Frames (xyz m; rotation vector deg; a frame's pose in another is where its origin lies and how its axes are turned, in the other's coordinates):
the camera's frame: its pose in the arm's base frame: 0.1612 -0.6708 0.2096 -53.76 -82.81 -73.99
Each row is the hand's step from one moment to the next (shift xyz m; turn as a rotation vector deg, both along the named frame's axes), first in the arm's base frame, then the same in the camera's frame.
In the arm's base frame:
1: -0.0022 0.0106 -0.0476 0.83 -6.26 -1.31
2: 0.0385 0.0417 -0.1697 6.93 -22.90 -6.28
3: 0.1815 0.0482 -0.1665 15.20 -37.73 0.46
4: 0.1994 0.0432 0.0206 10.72 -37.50 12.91
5: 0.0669 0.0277 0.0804 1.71 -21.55 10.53
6: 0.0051 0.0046 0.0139 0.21 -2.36 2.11
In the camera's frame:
1: -0.0459 -0.0129 0.0105 -1.18 -0.48 -6.32
2: -0.1757 -0.0012 0.0340 -6.75 1.59 -23.74
3: -0.2095 0.1370 0.0182 -1.66 9.03 -39.63
4: -0.0332 0.2020 0.0118 11.50 8.03 -38.61
5: 0.0592 0.0888 0.0176 10.75 1.18 -21.48
6: 0.0119 0.0092 0.0039 2.10 0.40 -2.35

